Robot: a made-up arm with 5 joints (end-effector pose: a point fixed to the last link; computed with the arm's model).
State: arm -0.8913 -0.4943 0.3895 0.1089 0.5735
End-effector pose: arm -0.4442 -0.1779 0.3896 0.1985 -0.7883 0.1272 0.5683
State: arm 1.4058 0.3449 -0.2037 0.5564 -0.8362
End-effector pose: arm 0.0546 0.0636 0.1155 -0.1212 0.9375 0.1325 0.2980
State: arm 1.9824 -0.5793 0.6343 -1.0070 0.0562
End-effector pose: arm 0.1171 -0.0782 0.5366 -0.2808 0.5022 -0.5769 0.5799
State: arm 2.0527 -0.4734 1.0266 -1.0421 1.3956
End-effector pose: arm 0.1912 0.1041 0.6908 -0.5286 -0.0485 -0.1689 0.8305
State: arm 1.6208 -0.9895 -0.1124 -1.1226 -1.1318
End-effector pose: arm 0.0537 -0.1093 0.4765 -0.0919 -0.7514 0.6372 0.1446
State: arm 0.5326 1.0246 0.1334 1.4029 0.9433
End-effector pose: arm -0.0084 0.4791 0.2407 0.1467 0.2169 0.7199 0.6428
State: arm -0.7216 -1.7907 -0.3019 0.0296 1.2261
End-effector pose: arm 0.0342 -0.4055 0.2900 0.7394 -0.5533 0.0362 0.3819
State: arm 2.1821 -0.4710 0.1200 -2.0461 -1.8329
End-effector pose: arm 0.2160 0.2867 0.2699 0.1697 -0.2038 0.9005 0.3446
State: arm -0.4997 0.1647 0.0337 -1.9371 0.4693
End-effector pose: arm -0.5381 0.2387 0.4456 -0.1151 -0.3935 -0.7726 0.4848
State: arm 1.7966 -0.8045 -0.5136 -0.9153 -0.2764
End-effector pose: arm 0.0774 -0.2359 0.1918 -0.1378 0.8846 -0.4220 0.1429
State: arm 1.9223 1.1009 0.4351 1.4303 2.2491
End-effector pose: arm 0.0745 0.4025 0.2308 0.8660 0.0866 0.1509 0.4688
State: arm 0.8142 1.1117 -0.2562 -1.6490 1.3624
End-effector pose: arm -0.1401 0.5707 0.2871 -0.8230 -0.3279 0.2452 0.3937
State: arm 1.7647 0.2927 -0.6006 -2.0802 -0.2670
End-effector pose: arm 0.1835 0.3345 0.1991 -0.8698 0.2741 -0.3272 0.2474
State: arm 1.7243 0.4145 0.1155 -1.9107 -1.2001
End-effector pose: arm -0.0451 0.3062 0.5172 -0.3914 0.3546 -0.7971 0.2928
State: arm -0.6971 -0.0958 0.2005 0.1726 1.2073
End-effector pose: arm -0.4843 -0.0237 0.5465 -0.0045 -0.8471 0.2106 0.4880
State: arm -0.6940 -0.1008 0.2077 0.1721 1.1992
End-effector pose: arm -0.4844 -0.0259 0.5451 -0.0024 -0.8466 0.2090 0.4895
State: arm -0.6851 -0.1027 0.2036 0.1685 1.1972
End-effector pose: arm -0.4806 -0.0265 0.5495 -0.0008 -0.8432 0.2070 0.4961
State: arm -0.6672 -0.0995 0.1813 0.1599 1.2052
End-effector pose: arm -0.4703 -0.0245 0.5629 -0.0005 -0.8352 0.2045 0.5106
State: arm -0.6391 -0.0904 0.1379 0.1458 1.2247
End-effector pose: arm -0.4516 -0.0192 0.5860 -0.0019 -0.8213 0.2016 0.5338
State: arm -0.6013 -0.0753 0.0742 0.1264 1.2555
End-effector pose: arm -0.4228 -0.0103 0.6168 -0.0057 -0.8010 0.1983 0.5648
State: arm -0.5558 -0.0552 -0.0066 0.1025 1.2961
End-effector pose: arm -0.3833 0.0020 0.6515 -0.0124 -0.7748 0.1949 0.6013
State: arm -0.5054 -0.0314 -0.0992 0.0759 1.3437
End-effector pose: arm -0.3339 0.0170 0.6851 -0.0219 -0.7433 0.1919 0.6405
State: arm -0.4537 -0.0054 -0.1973 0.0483 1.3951
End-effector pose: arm -0.2774 0.0337 0.7134 -0.0341 -0.7084 0.1899 0.6789
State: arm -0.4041 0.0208 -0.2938 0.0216 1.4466
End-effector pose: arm -0.2185 0.0505 0.7334 -0.0478 -0.6726 0.1893 0.7138
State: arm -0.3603 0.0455 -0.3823 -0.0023 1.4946
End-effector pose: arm -0.1628 0.0662 0.7446 -0.0616 -0.6388 0.1901 0.7430
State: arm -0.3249 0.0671 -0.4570 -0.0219 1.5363
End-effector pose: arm -0.1152 0.0794 0.7486 -0.0741 -0.6100 0.1919 0.7653
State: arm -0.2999 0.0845 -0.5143 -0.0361 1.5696
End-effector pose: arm -0.0794 0.0895 0.7485 -0.0841 -0.5884 0.1944 0.7804
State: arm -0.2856 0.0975 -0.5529 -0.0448 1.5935
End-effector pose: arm -0.0564 0.0967 0.7470 -0.0914 -0.5749 0.1968 0.7889
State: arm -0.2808 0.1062 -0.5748 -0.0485 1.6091
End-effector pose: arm -0.0451 0.1012 0.7459 -0.0958 -0.5692 0.1989 0.7920
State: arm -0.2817 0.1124 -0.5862 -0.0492 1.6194
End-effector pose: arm -0.0410 0.1041 0.7454 -0.0986 -0.5681 0.2008 0.7919
